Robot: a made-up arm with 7 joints.
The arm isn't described. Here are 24 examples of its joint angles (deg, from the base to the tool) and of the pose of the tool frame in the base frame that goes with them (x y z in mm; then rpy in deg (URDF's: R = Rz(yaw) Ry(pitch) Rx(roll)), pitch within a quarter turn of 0, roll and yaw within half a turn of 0).
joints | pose
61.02 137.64 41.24 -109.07 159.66 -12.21 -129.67 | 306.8 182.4 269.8 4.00 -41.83 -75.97
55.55 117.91 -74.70 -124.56 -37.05 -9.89 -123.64 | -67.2 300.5 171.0 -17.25 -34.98 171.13
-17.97 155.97 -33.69 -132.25 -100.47 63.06 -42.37 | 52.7 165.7 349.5 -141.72 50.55 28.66
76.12 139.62 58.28 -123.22 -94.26 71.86 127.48 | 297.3 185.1 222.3 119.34 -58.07 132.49
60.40 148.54 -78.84 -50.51 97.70 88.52 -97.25 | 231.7 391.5 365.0 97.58 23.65 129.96
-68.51 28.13 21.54 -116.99 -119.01 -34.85 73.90 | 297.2 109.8 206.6 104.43 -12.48 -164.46
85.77 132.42 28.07 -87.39 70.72 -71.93 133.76 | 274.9 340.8 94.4 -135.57 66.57 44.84
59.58 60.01 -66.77 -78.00 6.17 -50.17 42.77 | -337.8 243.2 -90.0 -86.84 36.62 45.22
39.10 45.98 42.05 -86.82 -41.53 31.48 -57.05 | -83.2 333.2 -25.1 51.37 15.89 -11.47
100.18 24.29 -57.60 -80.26 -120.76 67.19 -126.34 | -432.2 -135.9 116.4 -66.22 11.34 162.92
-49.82 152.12 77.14 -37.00 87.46 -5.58 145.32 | -289.3 172.9 488.7 160.34 -45.29 -28.59
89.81 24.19 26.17 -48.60 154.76 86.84 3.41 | -485.2 61.3 113.5 -33.36 42.64 -153.84
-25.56 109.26 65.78 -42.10 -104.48 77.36 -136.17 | 2.3 442.7 380.2 66.34 21.35 106.45
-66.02 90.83 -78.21 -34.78 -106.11 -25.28 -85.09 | 228.3 437.9 183.8 -113.12 17.56 147.74
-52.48 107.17 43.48 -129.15 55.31 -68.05 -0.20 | -35.0 199.3 399.2 28.57 -2.92 129.54
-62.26 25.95 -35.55 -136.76 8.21 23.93 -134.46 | 279.0 -48.4 67.9 101.80 46.01 -129.51
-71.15 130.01 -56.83 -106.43 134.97 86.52 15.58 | 32.7 346.5 340.8 -63.22 9.65 60.19
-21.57 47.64 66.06 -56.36 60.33 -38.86 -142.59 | 170.8 401.5 -48.5 118.29 -59.99 -50.16
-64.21 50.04 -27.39 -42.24 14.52 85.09 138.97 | 416.0 200.9 81.7 -86.40 25.91 -175.85
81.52 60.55 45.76 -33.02 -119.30 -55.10 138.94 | -319.4 405.3 224.9 8.31 -20.91 90.56
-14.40 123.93 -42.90 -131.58 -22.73 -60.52 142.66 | 154.2 269.2 203.7 -80.88 32.16 10.72
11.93 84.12 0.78 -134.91 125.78 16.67 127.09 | 86.3 245.6 94.0 30.05 41.35 -151.76
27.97 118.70 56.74 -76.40 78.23 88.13 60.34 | 114.7 300.4 437.1 -87.24 -13.51 121.48
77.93 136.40 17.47 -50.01 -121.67 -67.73 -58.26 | 293.3 376.6 227.6 -132.77 -33.57 -162.50
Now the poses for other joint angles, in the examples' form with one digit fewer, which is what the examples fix.
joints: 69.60 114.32 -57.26 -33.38 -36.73 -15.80 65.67
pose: 50 493 280 35.7 46.5 25.2
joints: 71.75 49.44 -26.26 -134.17 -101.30 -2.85 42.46
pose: -162 136 7 -38.3 -45.2 -44.0
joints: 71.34 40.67 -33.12 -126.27 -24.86 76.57 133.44
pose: -244 66 -15 -57.9 -26.3 146.6
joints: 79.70 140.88 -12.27 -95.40 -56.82 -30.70 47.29
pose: 253 324 109 -73.0 29.4 -80.0
